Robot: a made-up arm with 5 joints. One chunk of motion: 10 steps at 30 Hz.
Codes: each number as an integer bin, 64 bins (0 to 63) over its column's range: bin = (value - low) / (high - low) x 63, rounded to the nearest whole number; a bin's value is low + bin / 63 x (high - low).
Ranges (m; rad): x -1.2..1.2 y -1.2..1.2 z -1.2..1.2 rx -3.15..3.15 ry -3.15..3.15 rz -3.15..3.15
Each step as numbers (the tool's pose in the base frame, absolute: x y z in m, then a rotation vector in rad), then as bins.
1 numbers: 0.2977 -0.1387 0.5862 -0.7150 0.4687 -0.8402
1 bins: 39 28 47 24 36 23
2 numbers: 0.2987 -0.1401 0.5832 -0.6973 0.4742 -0.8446
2 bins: 39 28 47 25 36 23
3 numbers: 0.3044 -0.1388 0.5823 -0.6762 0.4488 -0.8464
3 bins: 39 28 47 25 36 23
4 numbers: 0.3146 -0.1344 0.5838 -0.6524 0.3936 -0.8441
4 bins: 40 28 47 25 35 23
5 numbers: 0.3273 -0.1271 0.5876 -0.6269 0.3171 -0.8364
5 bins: 40 28 47 25 35 23
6 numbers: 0.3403 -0.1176 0.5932 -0.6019 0.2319 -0.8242
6 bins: 40 28 47 25 34 23
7 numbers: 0.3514 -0.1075 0.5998 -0.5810 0.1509 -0.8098
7 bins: 41 29 47 26 33 23
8 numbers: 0.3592 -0.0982 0.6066 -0.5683 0.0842 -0.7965
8 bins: 41 29 47 26 32 24
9 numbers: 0.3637 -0.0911 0.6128 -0.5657 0.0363 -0.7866
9 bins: 41 29 48 26 32 24
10 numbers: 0.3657 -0.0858 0.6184 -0.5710 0.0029 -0.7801
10 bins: 41 29 48 26 32 24
